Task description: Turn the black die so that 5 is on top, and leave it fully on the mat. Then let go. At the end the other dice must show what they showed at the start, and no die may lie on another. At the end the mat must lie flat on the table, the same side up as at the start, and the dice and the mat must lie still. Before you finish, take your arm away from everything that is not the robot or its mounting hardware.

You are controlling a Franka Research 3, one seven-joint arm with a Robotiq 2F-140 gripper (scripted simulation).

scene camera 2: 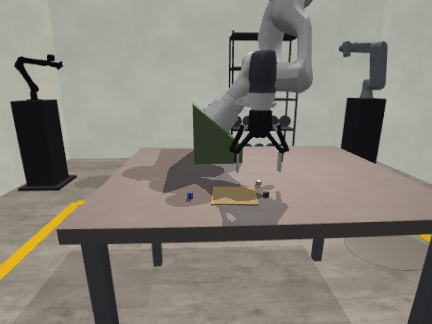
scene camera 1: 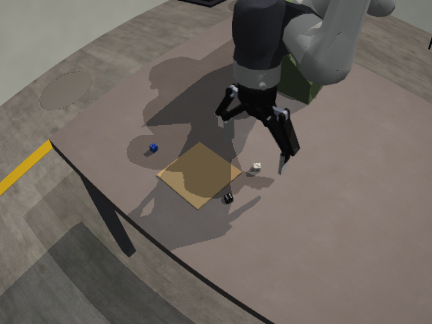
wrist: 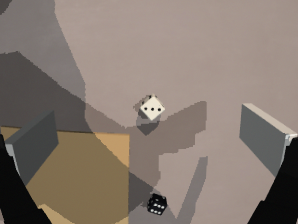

Scene:
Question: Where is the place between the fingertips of my gripper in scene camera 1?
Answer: At 255,154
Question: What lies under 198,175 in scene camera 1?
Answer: A tan mat.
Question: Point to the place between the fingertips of my gripper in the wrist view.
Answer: At 148,124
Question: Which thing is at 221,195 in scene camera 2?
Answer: A tan mat.

